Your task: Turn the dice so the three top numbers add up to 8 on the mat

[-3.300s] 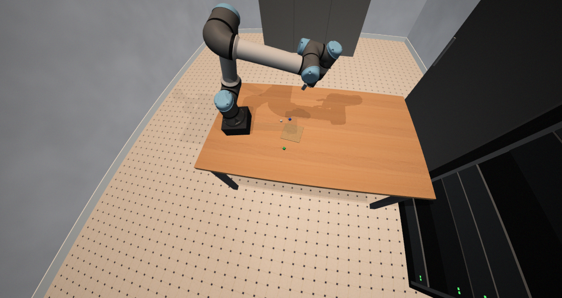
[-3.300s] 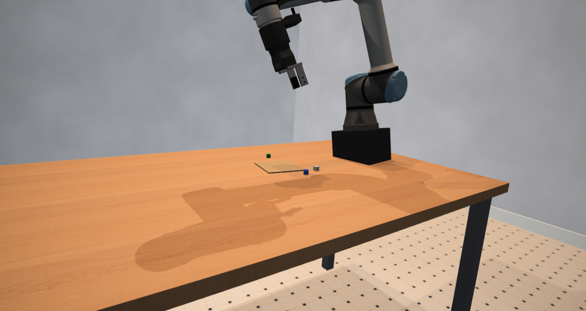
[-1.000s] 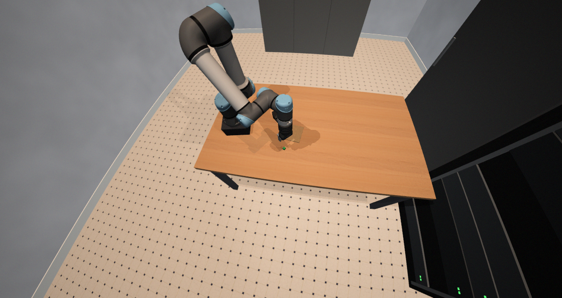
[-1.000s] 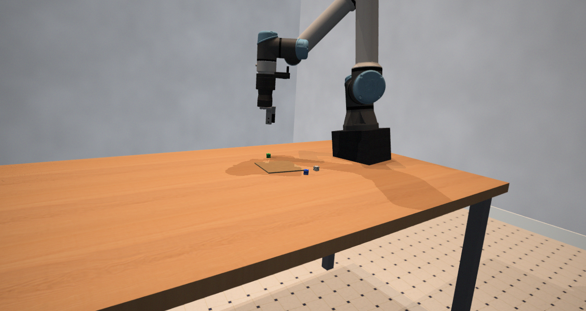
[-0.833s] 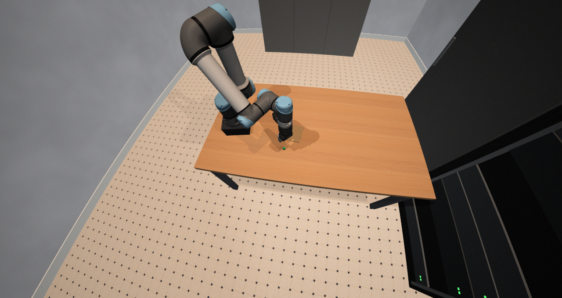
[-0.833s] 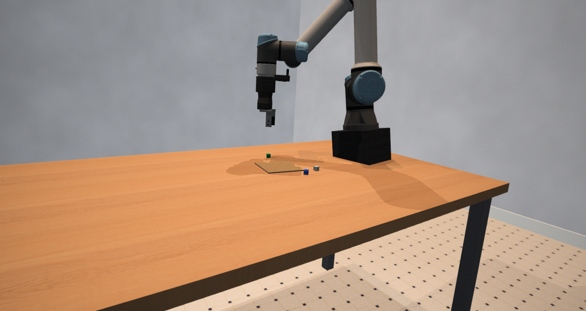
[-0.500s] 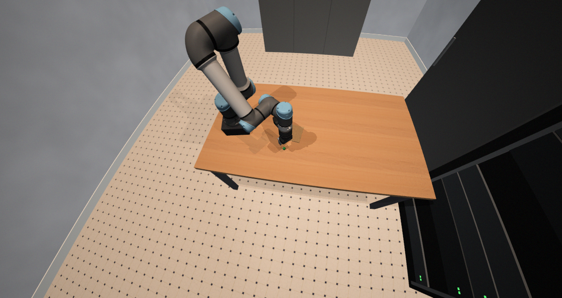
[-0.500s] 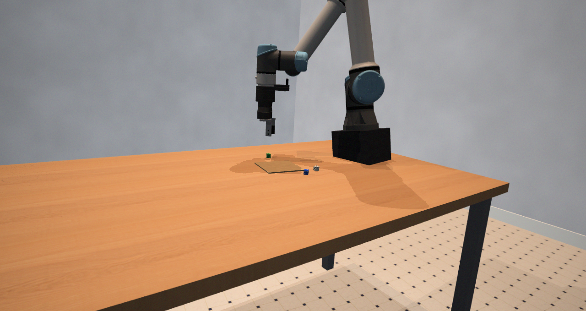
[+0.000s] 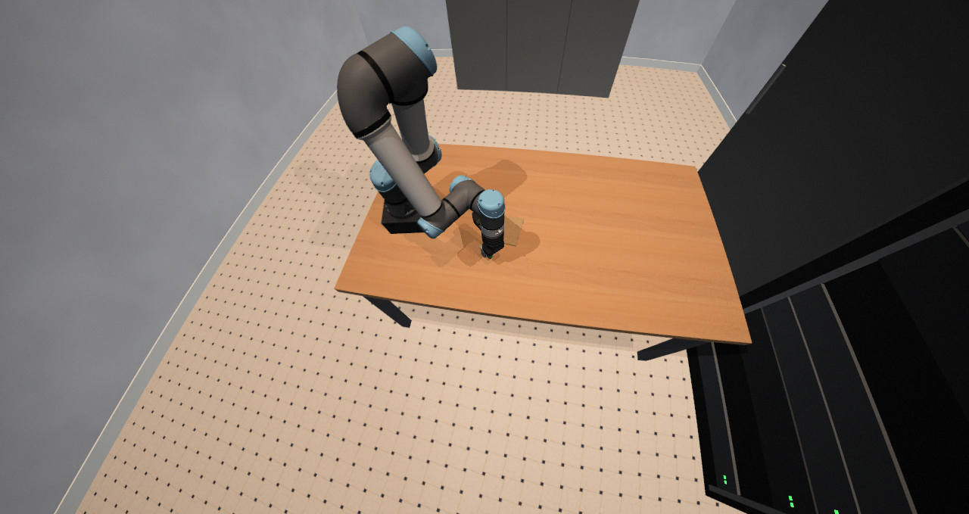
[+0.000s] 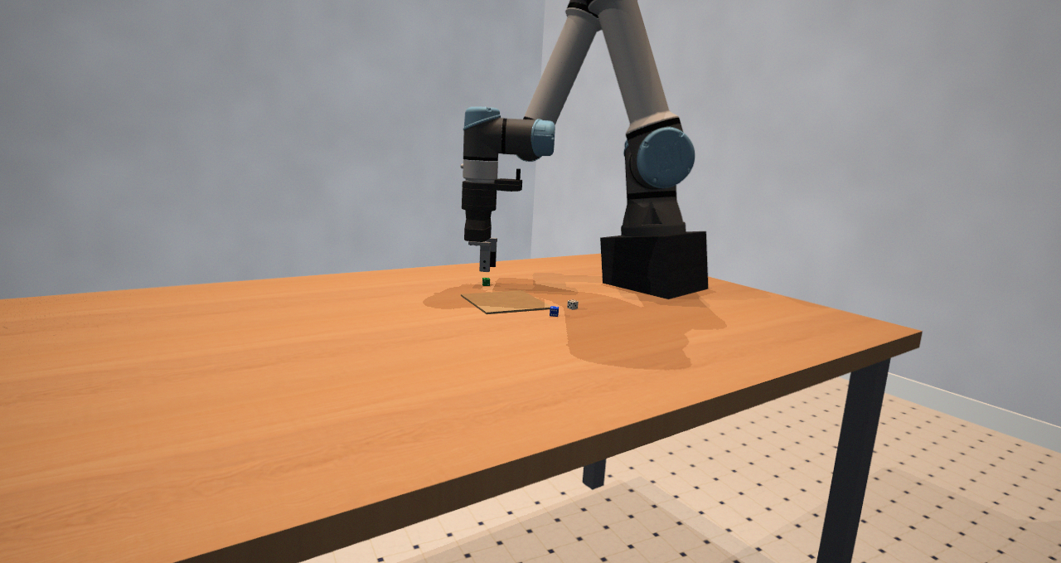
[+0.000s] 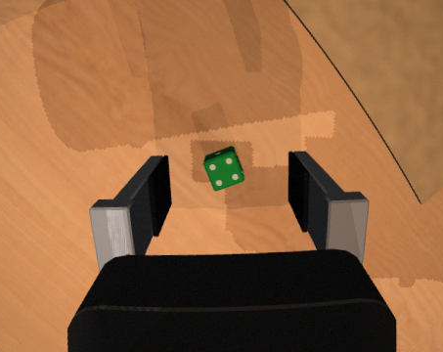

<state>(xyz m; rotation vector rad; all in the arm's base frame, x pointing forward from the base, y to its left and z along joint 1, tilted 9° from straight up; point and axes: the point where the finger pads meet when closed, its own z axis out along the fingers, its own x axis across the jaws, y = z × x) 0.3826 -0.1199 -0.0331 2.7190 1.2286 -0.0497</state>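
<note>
Right now my hand is 5 cm above the green die. From my hand the other things lie so: white die 7 cm behind, 23 cm to the left, 5 cm below; then mat 3 cm ahead, 14 cm to the left, 5 cm below; then blue die 1 cm behind, 25 cm to the left, 5 cm below.
</note>
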